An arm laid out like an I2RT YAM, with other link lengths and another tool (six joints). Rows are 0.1 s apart.
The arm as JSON. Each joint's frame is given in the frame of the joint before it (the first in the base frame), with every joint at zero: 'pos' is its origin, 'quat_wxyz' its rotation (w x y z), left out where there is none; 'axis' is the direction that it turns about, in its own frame. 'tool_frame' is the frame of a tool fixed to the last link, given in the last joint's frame.
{
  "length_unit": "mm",
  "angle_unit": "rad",
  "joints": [
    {
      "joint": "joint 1",
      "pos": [
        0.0,
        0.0,
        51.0
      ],
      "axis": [
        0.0,
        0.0,
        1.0
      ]
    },
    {
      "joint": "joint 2",
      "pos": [
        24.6,
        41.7,
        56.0
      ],
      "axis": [
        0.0,
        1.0,
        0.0
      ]
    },
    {
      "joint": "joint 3",
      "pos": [
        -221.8,
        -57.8,
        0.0
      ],
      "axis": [
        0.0,
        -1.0,
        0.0
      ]
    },
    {
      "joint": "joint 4",
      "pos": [
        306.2,
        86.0,
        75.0
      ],
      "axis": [
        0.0,
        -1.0,
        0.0
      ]
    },
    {
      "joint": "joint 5",
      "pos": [
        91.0,
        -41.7,
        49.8
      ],
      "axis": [
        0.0,
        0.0,
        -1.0
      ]
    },
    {
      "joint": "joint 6",
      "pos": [
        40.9,
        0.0,
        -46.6
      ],
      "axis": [
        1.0,
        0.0,
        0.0
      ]
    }
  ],
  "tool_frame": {
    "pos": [
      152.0,
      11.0,
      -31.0
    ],
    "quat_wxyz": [
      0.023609,
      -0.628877,
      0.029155,
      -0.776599
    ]
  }
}
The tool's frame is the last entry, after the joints.
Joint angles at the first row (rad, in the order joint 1, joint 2, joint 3, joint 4, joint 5, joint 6):
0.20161 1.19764 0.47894 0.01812 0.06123 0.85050
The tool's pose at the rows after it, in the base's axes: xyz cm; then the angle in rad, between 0 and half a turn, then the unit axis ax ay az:
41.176 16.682 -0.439 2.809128 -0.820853 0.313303 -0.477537
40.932 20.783 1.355 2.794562 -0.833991 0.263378 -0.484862
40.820 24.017 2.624 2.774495 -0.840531 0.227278 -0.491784
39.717 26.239 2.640 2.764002 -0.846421 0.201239 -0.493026
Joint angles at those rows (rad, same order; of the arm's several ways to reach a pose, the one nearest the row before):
0.30804 1.17550 0.51900 -0.02882 0.12531 0.82799
0.41331 1.21825 0.60789 -0.06695 0.16536 0.79899
0.48696 1.26705 0.67883 -0.07497 0.18788 0.77764
0.54836 1.28230 0.69179 -0.07307 0.20962 0.76886

